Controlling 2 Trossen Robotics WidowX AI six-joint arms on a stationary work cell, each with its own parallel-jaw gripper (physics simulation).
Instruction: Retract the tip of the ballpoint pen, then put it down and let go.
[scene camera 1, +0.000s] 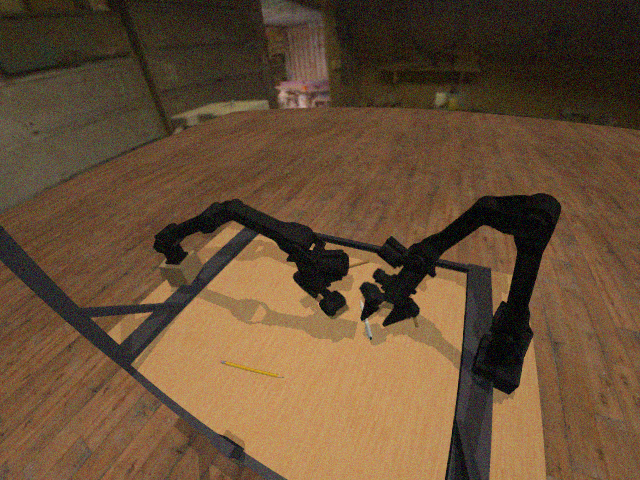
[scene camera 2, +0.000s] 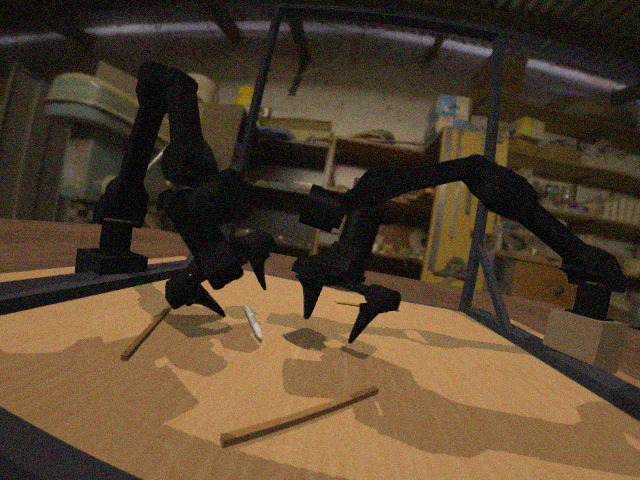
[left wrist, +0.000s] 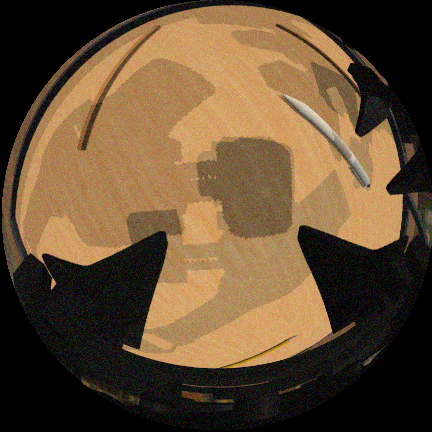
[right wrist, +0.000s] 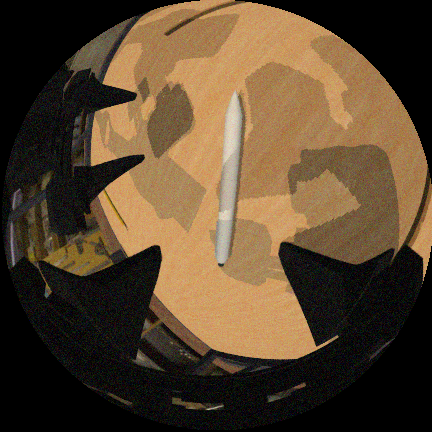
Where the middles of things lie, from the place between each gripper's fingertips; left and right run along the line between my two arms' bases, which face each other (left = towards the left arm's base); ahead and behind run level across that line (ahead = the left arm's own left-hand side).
Scene:
Right now my right hand is 20 mm short of the ballpoint pen (right wrist: 233, 117), 30 mm to the right of it and 20 mm above it.
I see my left gripper 13 cm to the left of the ballpoint pen and 1 cm above it.

